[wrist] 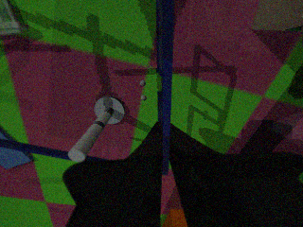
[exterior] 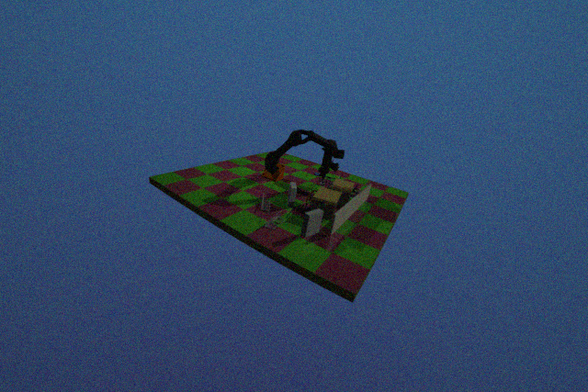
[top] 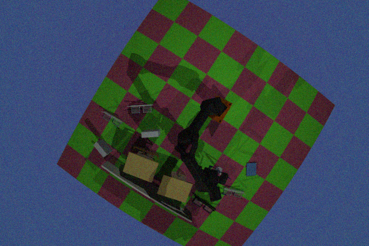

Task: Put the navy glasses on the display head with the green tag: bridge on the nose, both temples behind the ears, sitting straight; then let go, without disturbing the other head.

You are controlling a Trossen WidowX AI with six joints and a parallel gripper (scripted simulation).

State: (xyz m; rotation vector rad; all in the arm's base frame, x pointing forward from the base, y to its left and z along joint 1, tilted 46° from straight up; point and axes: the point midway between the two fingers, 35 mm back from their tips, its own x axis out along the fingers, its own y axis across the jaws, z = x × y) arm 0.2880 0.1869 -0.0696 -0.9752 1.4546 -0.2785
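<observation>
Now: the grey peg 3 cm behind my gripper tip, 6 cm to the left of it and 3 cm below it. The rest, counted from my gripper tip: long low wall 33 cm ahead, 17 cm to the right; blue square 16 cm behind, 21 cm to the left, 5 cm below.
</observation>
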